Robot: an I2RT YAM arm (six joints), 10 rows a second.
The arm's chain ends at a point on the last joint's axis. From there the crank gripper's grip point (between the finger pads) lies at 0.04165 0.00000 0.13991 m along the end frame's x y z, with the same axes.
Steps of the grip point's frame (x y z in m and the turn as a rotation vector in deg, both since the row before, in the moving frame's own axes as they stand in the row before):
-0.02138, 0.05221, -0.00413, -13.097, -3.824, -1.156
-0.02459, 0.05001, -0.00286, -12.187, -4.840, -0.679
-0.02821, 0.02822, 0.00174, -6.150, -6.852, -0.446
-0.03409, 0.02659, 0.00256, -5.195, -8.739, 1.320
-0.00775, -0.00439, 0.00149, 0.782, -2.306, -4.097
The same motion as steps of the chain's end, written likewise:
-0.01235, 0.02095, -0.00303, -13.097, -3.824, -1.156
-0.01290, 0.02056, -0.00275, -12.187, -4.840, -0.679
-0.01131, 0.01326, -0.00143, -6.150, -6.852, -0.446
-0.01222, 0.01298, -0.00152, -5.195, -8.739, 1.320
-0.00192, 0.00030, -0.00004, 0.782, -2.306, -4.097

